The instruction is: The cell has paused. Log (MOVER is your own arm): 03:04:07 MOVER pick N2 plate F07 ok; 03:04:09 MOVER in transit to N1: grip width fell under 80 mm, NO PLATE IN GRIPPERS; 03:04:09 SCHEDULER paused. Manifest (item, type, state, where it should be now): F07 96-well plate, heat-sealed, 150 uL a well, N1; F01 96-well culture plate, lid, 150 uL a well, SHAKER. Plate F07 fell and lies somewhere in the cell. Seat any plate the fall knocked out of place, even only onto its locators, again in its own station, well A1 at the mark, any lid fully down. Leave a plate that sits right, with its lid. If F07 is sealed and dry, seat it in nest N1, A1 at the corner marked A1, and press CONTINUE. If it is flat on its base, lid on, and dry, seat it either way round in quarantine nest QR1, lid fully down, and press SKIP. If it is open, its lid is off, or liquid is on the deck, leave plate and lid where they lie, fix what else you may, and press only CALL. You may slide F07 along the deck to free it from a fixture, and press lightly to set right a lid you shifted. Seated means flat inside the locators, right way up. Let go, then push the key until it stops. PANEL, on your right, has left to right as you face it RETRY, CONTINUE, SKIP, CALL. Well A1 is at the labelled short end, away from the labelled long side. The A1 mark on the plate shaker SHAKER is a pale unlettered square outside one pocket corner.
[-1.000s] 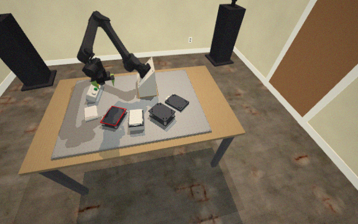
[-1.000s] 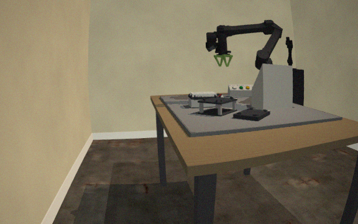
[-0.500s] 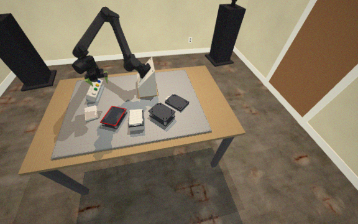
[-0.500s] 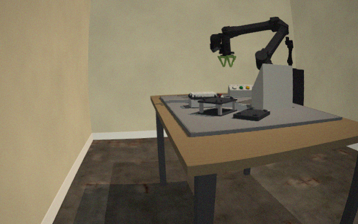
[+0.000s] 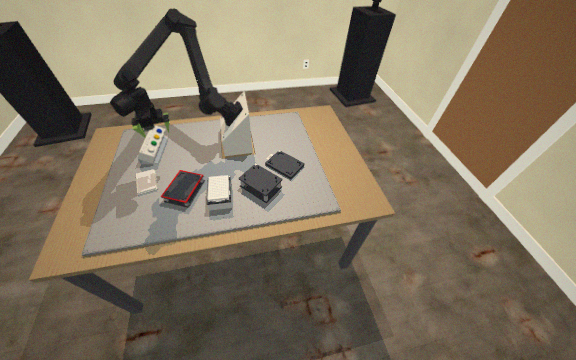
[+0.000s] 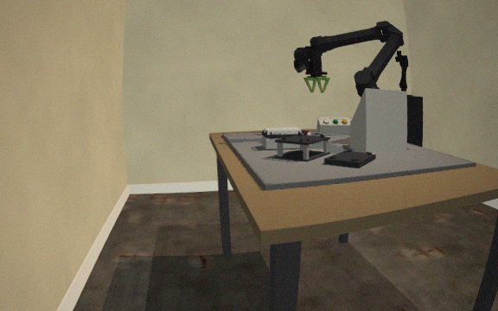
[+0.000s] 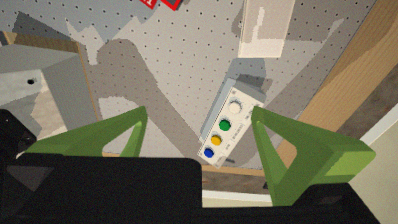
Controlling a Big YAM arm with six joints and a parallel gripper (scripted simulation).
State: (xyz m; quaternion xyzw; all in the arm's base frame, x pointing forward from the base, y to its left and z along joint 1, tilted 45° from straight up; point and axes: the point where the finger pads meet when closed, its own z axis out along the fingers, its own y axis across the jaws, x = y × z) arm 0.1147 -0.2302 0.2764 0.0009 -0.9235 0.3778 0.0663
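Right now the white plate is 210 mm below my hand, 120 mm to the right of it and 60 mm ahead of it. The rest, counted from my hand: green continue key: 150 mm below, 140 mm behind, 60 mm to the right; then yellow skip key: 180 mm behind, 150 mm below, 50 mm to the right; then white retry key: 150 mm below, 90 mm behind, 80 mm to the right.
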